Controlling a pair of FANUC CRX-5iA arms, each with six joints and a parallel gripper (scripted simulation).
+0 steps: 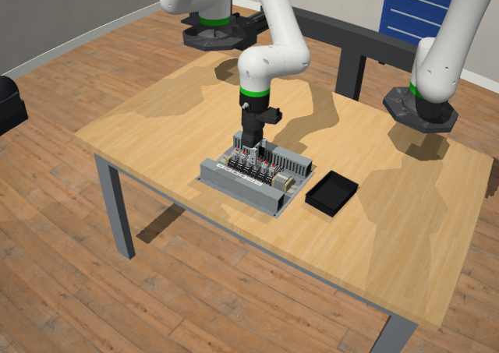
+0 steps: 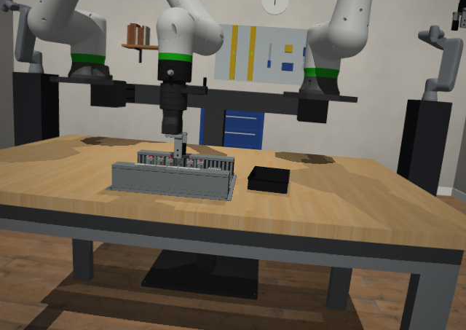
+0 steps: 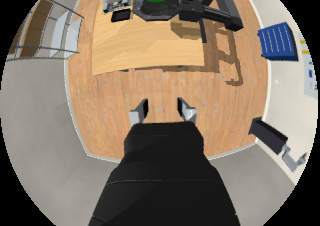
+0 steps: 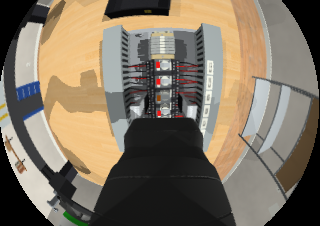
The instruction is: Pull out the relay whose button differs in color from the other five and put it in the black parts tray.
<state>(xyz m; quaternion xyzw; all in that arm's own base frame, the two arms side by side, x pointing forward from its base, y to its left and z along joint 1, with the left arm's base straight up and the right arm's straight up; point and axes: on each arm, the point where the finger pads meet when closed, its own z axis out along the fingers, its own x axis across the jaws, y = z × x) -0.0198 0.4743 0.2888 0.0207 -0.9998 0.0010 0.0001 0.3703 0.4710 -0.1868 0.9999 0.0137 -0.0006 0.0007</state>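
Now: right hand 6 cm above the grey relay panel. From my right hand the other things lie so: black parts tray: 6 cm behind, 26 cm to the left, 8 cm below.
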